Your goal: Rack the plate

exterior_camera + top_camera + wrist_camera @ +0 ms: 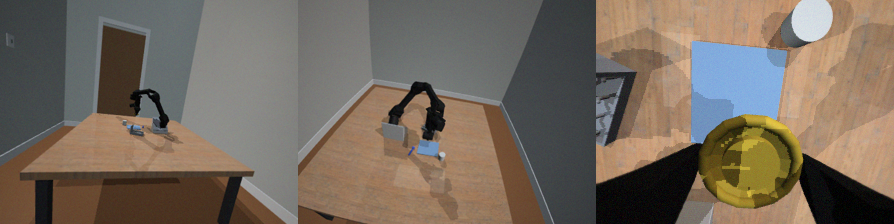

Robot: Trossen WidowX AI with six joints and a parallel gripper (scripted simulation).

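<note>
The blue rectangular pad lies 10 mm ahead of my gripper tip, 20 mm to the left of it and 140 mm below it. Also, from my gripper tip: blue spoon: 100 mm behind, 30 mm to the right, 140 mm below; then yellow plate: 10 mm above; then white cup: 110 mm ahead, 60 mm to the right, 120 mm below.
</note>
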